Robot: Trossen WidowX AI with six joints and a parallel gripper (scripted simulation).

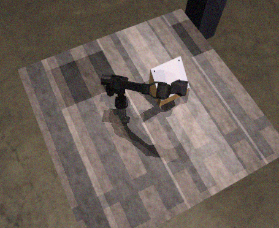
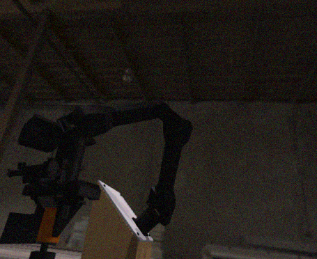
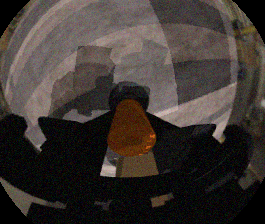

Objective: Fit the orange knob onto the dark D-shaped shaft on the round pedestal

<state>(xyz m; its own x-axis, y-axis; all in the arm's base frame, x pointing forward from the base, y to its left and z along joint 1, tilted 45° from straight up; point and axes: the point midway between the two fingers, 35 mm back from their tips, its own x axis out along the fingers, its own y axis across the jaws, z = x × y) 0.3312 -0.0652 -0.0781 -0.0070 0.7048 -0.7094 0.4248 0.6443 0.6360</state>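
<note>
Now: the orange knob 2 cm above my gripper tip. Round my gripper tip: dark pedestal (4 cm below).
</note>
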